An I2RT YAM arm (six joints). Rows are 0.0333 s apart.
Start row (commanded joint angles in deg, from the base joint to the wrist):
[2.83 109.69 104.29 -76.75 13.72 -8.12]
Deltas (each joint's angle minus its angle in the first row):
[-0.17 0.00 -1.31 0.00 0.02 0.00]
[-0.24 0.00 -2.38 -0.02 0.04 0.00]
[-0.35 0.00 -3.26 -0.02 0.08 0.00]
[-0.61 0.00 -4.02 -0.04 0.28 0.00]
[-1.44 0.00 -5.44 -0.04 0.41 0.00]
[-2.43 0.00 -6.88 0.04 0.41 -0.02]
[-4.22 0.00 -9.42 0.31 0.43 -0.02]
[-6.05 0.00 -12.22 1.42 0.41 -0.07]
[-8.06 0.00 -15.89 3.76 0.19 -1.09]
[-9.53 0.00 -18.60 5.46 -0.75 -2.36]
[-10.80 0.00 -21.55 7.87 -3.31 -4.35]
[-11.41 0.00 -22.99 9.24 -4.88 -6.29]
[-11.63 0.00 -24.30 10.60 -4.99 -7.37]
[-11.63 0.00 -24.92 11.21 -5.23 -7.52]
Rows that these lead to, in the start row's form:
[2.66 109.69 102.98 -76.75 13.74 -8.12]
[2.59 109.69 101.91 -76.77 13.76 -8.12]
[2.48 109.69 101.03 -76.77 13.80 -8.12]
[2.22 109.69 100.27 -76.79 14.00 -8.12]
[1.39 109.69 98.85 -76.79 14.13 -8.12]
[0.40 109.69 97.41 -76.71 14.13 -8.14]
[-1.39 109.69 94.87 -76.44 14.15 -8.14]
[-3.22 109.69 92.07 -75.33 14.13 -8.19]
[-5.23 109.69 88.40 -72.99 13.91 -9.21]
[-6.70 109.69 85.69 -71.29 12.97 -10.48]
[-7.97 109.69 82.74 -68.88 10.41 -12.47]
[-8.58 109.69 81.30 -67.51 8.84 -14.41]
[-8.80 109.69 79.99 -66.15 8.73 -15.49]
[-8.80 109.69 79.37 -65.54 8.49 -15.64]

